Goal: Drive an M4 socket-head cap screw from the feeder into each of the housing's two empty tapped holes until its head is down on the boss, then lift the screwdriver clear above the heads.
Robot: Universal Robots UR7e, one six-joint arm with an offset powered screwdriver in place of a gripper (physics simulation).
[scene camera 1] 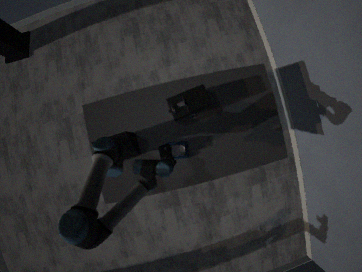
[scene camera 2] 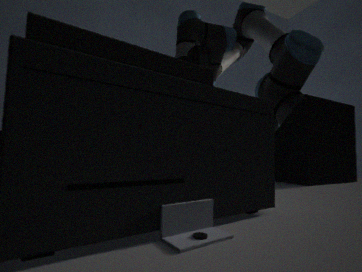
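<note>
The screwdriver [scene camera 1: 166, 152] is a small dark shape at the end of the arm in scene camera 1, seen from above. Its bit is hidden, so I cannot tell whether it carries a screw. Right beside it is a small blue-edged part with a pale middle, which looks like the housing [scene camera 1: 179, 149]. Its tapped holes and any screw heads are too small and dark to make out. The feeder [scene camera 1: 196, 101] [scene camera 2: 140, 135] is a dark box, above the housing in scene camera 1 and large in front in scene camera 2, where it hides the screwdriver and housing.
The arm's elbow [scene camera 1: 75, 226] is at the lower left in scene camera 1. A dark mat [scene camera 1: 117, 112] lies under the feeder and housing. In scene camera 2, a pale bracket [scene camera 2: 187, 218] with a black disc [scene camera 2: 200, 235] stands before the feeder, and a dark box [scene camera 2: 322, 145] stands at the right.
</note>
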